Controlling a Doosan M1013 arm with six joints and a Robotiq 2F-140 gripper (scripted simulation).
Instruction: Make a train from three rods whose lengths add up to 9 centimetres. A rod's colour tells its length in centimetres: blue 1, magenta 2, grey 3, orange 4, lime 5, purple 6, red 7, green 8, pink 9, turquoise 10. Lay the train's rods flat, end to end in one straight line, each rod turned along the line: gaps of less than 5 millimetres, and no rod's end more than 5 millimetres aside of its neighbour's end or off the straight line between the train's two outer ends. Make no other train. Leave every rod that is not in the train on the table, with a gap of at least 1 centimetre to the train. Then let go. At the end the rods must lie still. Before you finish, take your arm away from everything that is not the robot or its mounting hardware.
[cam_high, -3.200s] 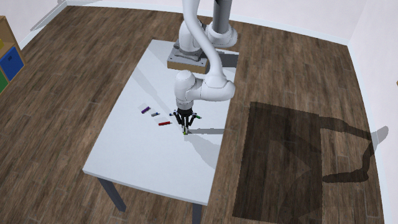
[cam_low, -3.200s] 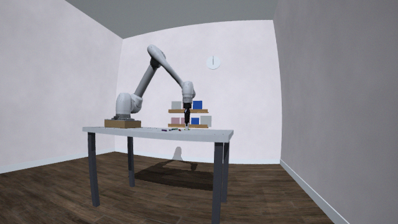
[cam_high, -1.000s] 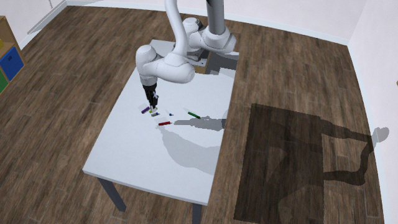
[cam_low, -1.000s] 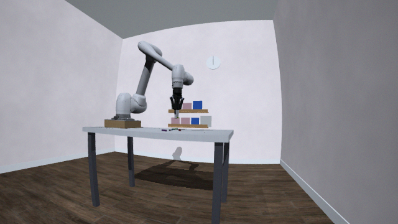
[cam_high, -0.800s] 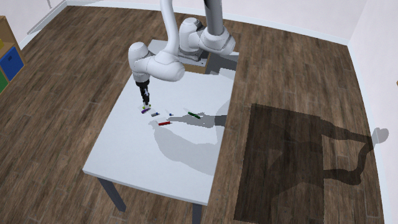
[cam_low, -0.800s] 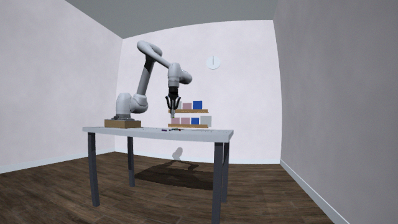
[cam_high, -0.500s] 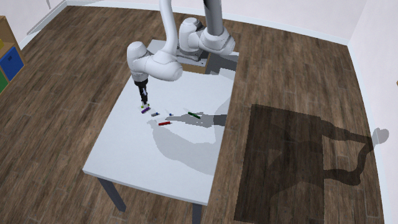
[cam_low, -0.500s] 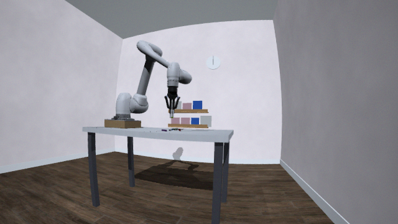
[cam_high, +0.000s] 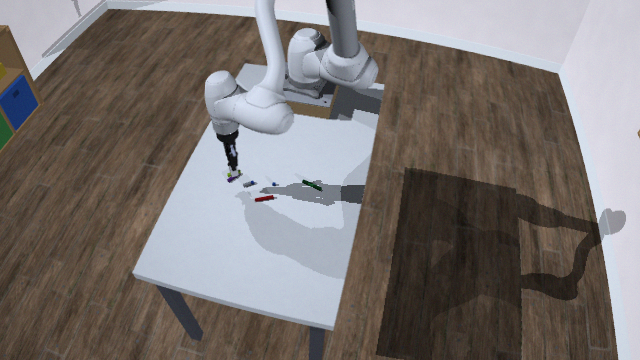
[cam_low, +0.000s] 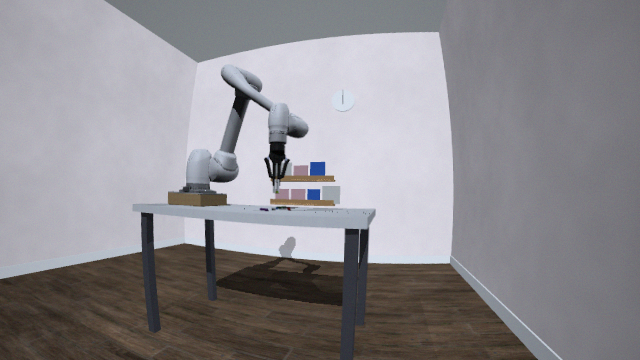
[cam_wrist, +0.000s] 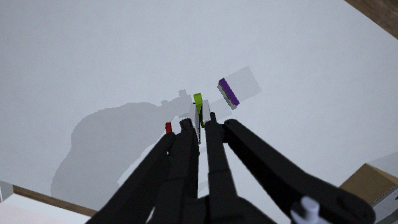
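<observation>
Now: hand 30 mm past the grey rod, 30 mm to the right of it and 110 mm above it. Also, from my hand: purple rod: 40 mm behind, 40 mm to the right, 110 mm below; then red rod: 120 mm to the left, 110 mm below; then lime rod: 30 mm below.
</observation>
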